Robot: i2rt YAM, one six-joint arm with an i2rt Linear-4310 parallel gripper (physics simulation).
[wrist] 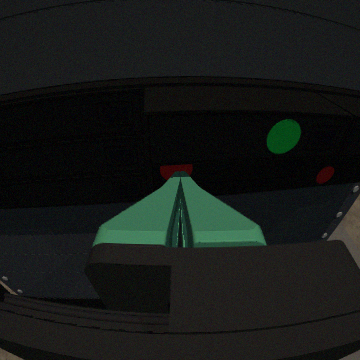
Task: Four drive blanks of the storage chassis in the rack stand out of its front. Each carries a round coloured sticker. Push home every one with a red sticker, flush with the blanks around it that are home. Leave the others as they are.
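My gripper is shut with its green fingertips together and nothing seen between them. The tips lie over the lower part of a red sticker on a dark blank near the middle of the wrist view; whether they touch its face I cannot tell. The top of this sticker is cut off straight. A large green sticker is on a blank up and to the right. A smaller, slanted red sticker is at the far right, lower down. The blank fronts are very dark, so how far each stands out is hard to tell.
A dark unit spans the top of the view above the blanks. A dark blue-grey panel lies below the blanks, with small round studs along its right edge. Pale surface shows at the right edge.
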